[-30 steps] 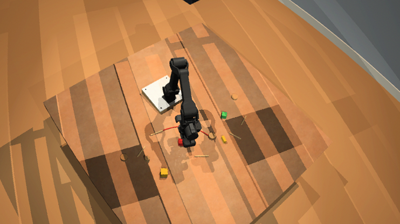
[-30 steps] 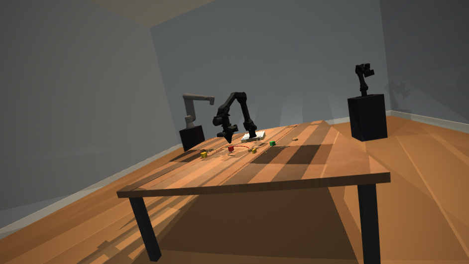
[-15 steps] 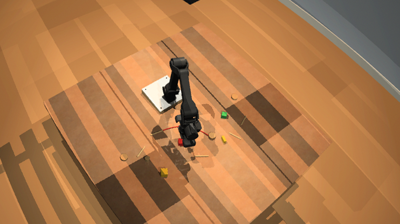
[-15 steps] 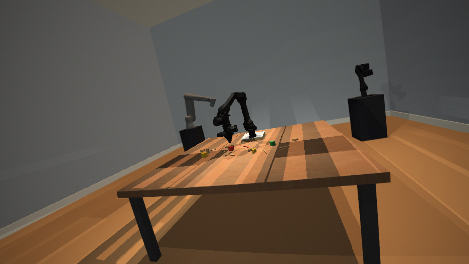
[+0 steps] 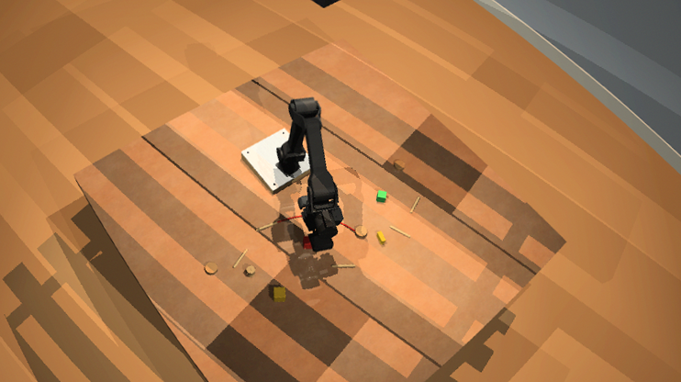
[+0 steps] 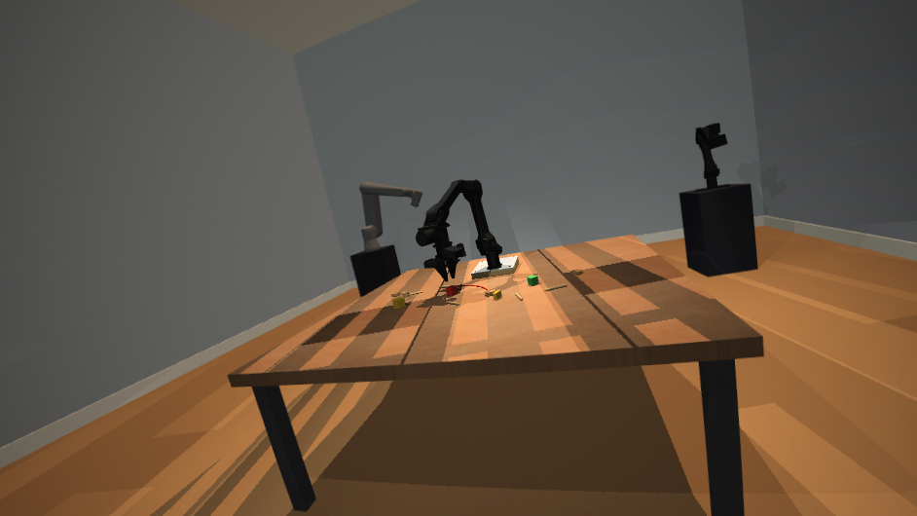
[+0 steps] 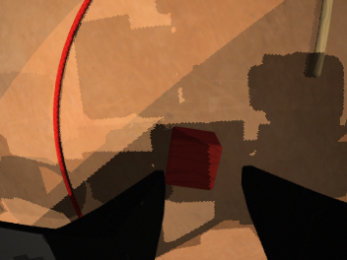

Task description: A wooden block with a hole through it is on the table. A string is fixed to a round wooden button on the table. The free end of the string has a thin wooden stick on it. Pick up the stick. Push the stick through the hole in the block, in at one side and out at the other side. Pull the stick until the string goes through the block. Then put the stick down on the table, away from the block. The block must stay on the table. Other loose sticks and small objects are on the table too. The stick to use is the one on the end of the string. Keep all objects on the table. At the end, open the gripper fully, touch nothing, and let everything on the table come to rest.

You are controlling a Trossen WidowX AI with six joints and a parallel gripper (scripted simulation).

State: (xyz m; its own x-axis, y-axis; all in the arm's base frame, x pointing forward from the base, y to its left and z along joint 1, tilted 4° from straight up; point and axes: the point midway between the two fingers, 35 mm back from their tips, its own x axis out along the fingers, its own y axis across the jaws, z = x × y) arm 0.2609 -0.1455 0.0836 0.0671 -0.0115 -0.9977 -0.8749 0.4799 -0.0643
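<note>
My gripper tip is now 4 cm above the red block, 1 cm to the left of it and 1 cm past it. The rest, counted from my gripper tip: thin wooden stick (14 cm behind, 6 cm below, 5 cm to the right); green cube (31 cm to the left, 5 cm below, 3 cm ahead); round wooden button (16 cm to the left, 8 cm ahead, 5 cm below).
</note>
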